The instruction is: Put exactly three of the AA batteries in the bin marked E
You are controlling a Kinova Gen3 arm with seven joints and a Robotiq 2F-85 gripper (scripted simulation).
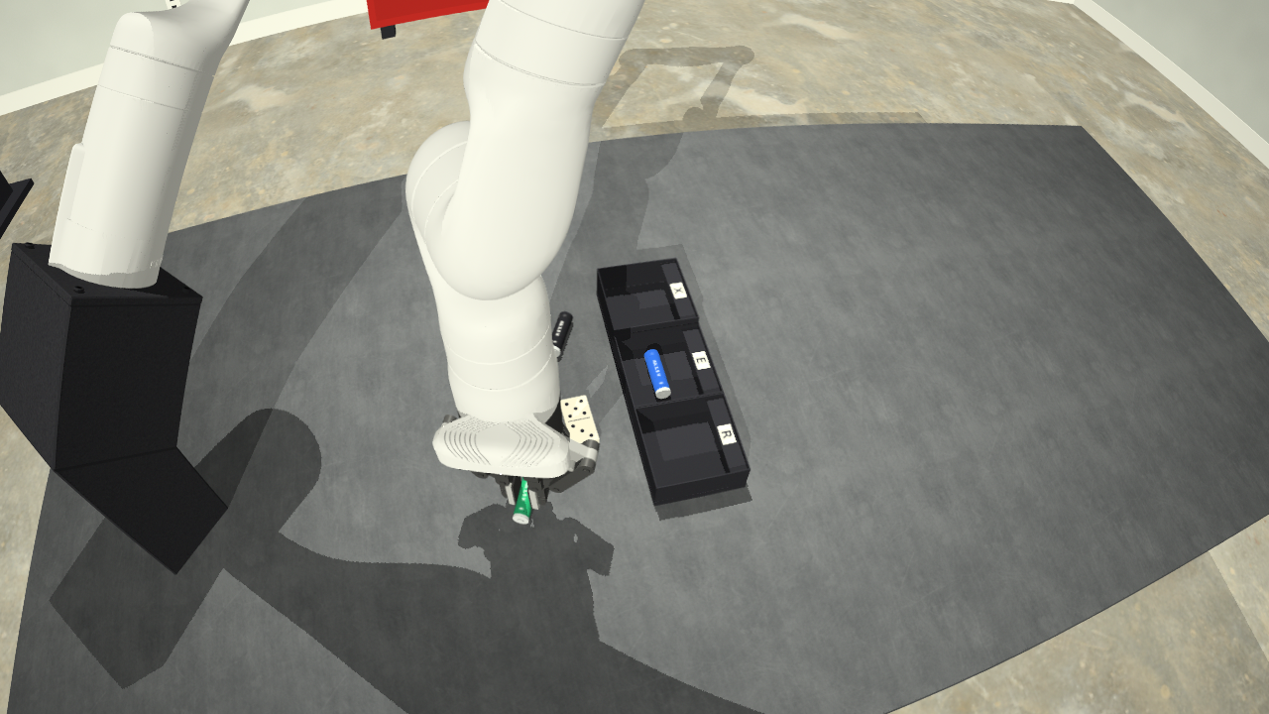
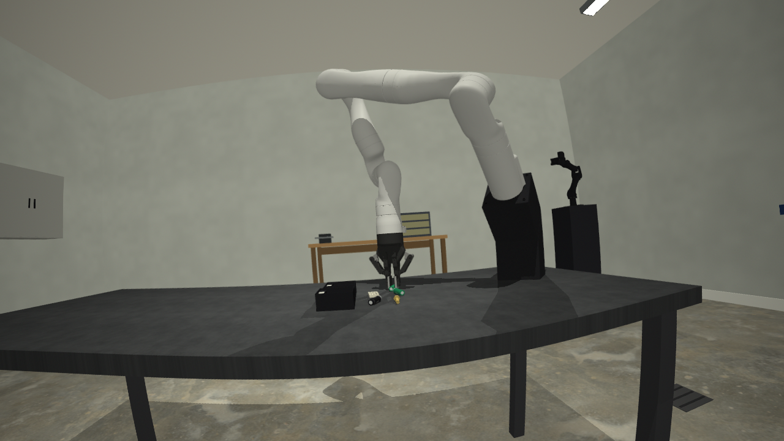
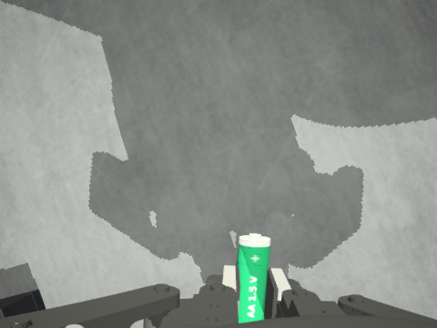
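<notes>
My gripper is now 140 mm short of the black bin marked E and 110 mm to the right of it. From my hand the other things lie so: small yellow piece (180 mm to the left, 20 mm below); white domino (70 mm to the left, 60 mm ahead, 20 mm below); blue AA battery (140 mm ahead, 110 mm to the left, 10 mm below).
</notes>
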